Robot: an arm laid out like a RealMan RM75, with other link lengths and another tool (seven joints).
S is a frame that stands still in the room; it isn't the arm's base.
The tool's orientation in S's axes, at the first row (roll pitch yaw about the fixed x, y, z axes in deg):
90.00 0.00 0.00
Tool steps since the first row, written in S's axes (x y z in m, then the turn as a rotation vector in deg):
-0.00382 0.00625 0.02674 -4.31 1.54 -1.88
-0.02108 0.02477 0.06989 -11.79 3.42 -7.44
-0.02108 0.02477 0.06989 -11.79 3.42 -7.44
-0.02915 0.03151 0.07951 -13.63 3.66 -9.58
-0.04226 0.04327 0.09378 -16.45 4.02 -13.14
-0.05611 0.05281 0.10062 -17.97 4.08 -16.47
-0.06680 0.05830 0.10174 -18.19 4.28 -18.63
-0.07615 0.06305 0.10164 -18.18 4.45 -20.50
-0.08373 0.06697 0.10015 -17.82 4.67 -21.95
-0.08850 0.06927 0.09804 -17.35 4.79 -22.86
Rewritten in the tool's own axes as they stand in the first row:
-0.00382 0.02674 -0.00625 -4.31 -1.88 -1.54
-0.02108 0.06989 -0.02477 -11.79 -7.44 -3.42
-0.02108 0.06989 -0.02477 -11.79 -7.44 -3.42
-0.02915 0.07951 -0.03151 -13.63 -9.58 -3.66
-0.04226 0.09378 -0.04327 -16.45 -13.14 -4.02
-0.05611 0.10062 -0.05281 -17.97 -16.47 -4.08
-0.06680 0.10174 -0.05830 -18.19 -18.63 -4.28
-0.07615 0.10164 -0.06305 -18.18 -20.50 -4.45
-0.08373 0.10015 -0.06697 -17.82 -21.95 -4.67
-0.08850 0.09804 -0.06927 -17.35 -22.86 -4.79

